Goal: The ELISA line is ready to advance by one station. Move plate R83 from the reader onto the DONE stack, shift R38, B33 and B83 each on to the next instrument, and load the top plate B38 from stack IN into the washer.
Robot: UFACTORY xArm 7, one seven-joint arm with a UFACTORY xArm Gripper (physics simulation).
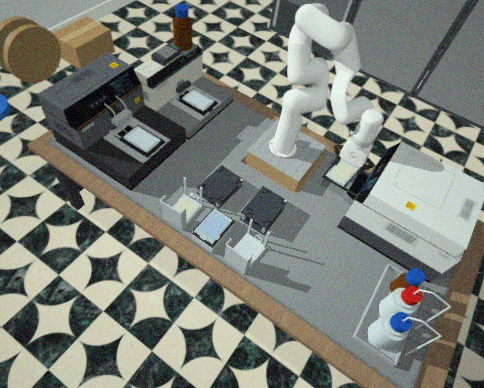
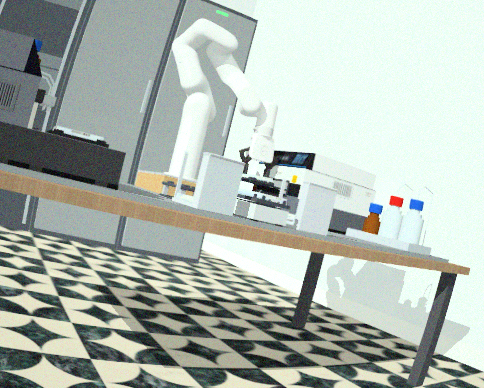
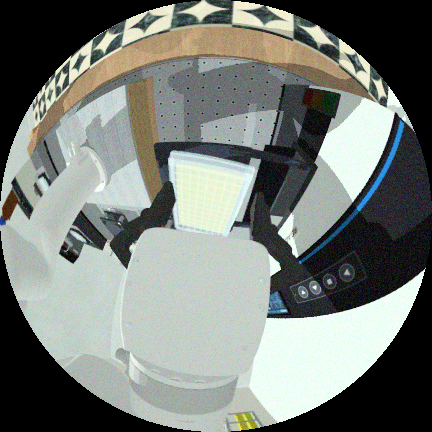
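Pixels of known places: gripper, between the fingertips: [image 1: 347, 168] [image 2: 254, 176] [image 3: 212, 194]; arm's base, origin of its link: [image 1: 282, 147] [image 3: 89, 168].
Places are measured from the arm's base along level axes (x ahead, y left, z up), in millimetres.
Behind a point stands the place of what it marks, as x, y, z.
Observation:
A pale yellow well plate [image 1: 341, 172] @[-3, 288, 78] [image 3: 207, 197] @[-36, 290, 78] lies on the black pull-out tray of the white reader [image 1: 406, 192] @[24, 530, 209] [image 2: 333, 173] @[115, 540, 156] at the right. My gripper [image 1: 353, 161] @[-41, 295, 77] [image 2: 257, 169] @[-41, 295, 77] [image 3: 212, 194] @[-41, 295, 77] is open, low over this plate, with one finger on each long side of it and a gap to each. A white plate [image 1: 141, 138] @[443, -428, 49] sits in the black instrument at the left, another white plate [image 1: 197, 100] @[77, -465, 16] in the grey instrument behind it. A blue plate [image 1: 213, 226] @[516, 61, 1] lies near the front edge. One post rack holds a yellowish plate [image 1: 186, 205] @[504, -98, -40]; the other rack [image 1: 248, 246] @[473, 205, -28] looks empty.
Two dark square pads [image 1: 220, 185] @[344, -61, -21] [image 1: 263, 208] @[316, 145, -2] lie behind the racks. The arm's wooden base block [image 1: 283, 169] @[101, 82, 3] stands mid-table. A tray of capped bottles [image 1: 394, 308] @[338, 724, 46] [image 2: 390, 223] @[325, 703, 20] is at the front right. A brown bottle [image 1: 182, 28] @[11, -625, 279] stands on the grey instrument.

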